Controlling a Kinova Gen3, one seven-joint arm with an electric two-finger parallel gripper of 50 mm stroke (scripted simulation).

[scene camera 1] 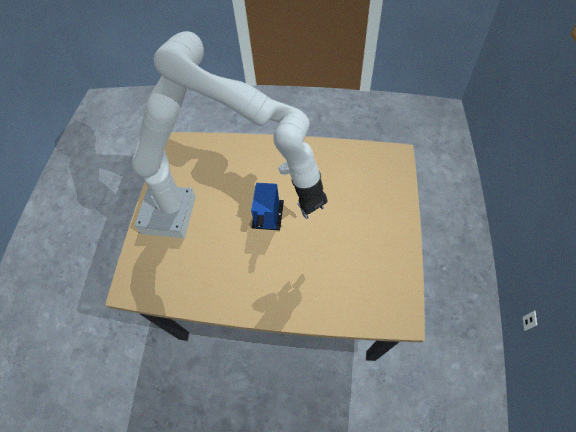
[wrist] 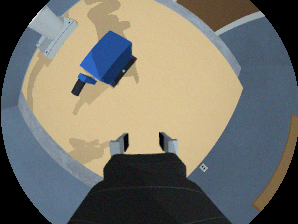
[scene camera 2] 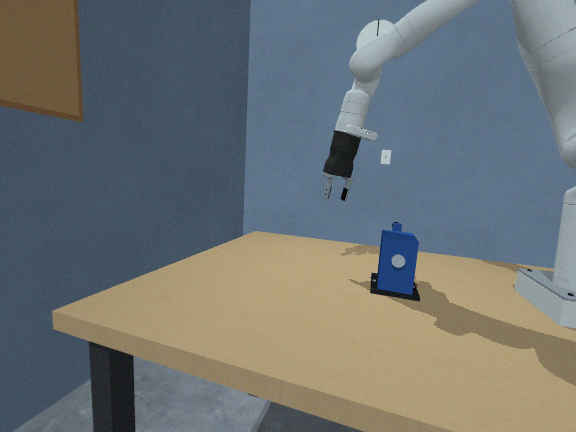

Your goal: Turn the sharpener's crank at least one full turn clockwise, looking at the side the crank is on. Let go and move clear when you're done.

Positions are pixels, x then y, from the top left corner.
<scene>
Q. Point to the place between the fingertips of my gripper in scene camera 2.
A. At 334, 198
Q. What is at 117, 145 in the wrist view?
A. My gripper.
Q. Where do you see a blue sharpener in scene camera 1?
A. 264, 199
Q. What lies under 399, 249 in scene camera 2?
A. A blue sharpener.
</scene>
